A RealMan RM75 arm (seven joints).
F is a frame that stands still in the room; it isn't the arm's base.
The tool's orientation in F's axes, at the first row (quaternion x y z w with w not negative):
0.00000, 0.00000, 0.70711, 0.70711
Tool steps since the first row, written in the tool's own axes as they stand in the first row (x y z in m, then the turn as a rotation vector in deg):
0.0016, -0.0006, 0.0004, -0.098, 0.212, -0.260
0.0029, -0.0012, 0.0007, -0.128, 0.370, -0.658
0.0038, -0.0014, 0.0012, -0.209, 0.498, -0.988
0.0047, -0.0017, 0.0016, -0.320, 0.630, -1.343
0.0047, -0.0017, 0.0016, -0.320, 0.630, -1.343
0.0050, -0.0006, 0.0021, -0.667, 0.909, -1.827
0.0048, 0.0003, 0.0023, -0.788, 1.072, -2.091
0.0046, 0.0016, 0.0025, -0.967, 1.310, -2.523
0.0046, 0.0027, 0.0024, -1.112, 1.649, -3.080
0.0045, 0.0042, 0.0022, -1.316, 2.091, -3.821
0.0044, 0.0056, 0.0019, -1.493, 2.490, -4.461
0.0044, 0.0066, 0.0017, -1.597, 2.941, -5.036
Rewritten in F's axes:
0.0006, 0.0016, 0.0004, -0.212, -0.098, -0.260
0.0012, 0.0029, 0.0007, -0.370, -0.128, -0.658
0.0014, 0.0038, 0.0012, -0.498, -0.209, -0.988
0.0017, 0.0047, 0.0016, -0.630, -0.320, -1.343
0.0017, 0.0047, 0.0016, -0.630, -0.320, -1.343
0.0006, 0.0050, 0.0021, -0.909, -0.667, -1.827
-0.0003, 0.0048, 0.0023, -1.072, -0.788, -2.091
-0.0016, 0.0046, 0.0025, -1.310, -0.967, -2.523
-0.0027, 0.0046, 0.0024, -1.649, -1.112, -3.080
-0.0042, 0.0045, 0.0022, -2.091, -1.316, -3.821
-0.0056, 0.0044, 0.0019, -2.490, -1.493, -4.461
-0.0066, 0.0044, 0.0017, -2.941, -1.597, -5.036

